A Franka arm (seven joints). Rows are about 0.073 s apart.
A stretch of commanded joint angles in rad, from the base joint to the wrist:
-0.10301 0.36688 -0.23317 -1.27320 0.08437 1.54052 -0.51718
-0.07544 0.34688 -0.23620 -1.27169 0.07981 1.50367 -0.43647
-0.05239 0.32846 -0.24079 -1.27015 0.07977 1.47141 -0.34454
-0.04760 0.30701 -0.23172 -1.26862 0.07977 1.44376 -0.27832
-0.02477 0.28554 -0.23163 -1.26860 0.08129 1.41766 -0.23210
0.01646 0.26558 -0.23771 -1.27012 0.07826 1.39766 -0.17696
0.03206 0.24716 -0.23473 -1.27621 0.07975 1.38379 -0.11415
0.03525 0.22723 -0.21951 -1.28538 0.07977 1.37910 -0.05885
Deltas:
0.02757 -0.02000 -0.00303 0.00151 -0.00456 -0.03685 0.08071
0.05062 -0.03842 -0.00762 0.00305 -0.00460 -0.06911 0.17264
0.05541 -0.05987 0.00145 0.00458 -0.00460 -0.09676 0.23886
0.07824 -0.08134 0.00154 0.00460 -0.00308 -0.12286 0.28508
0.11947 -0.10130 -0.00454 0.00308 -0.00611 -0.14286 0.34022
0.13507 -0.11972 -0.00156 -0.00301 -0.00462 -0.15673 0.40303
0.13826 -0.13965 0.01366 -0.01218 -0.00460 -0.16142 0.45833

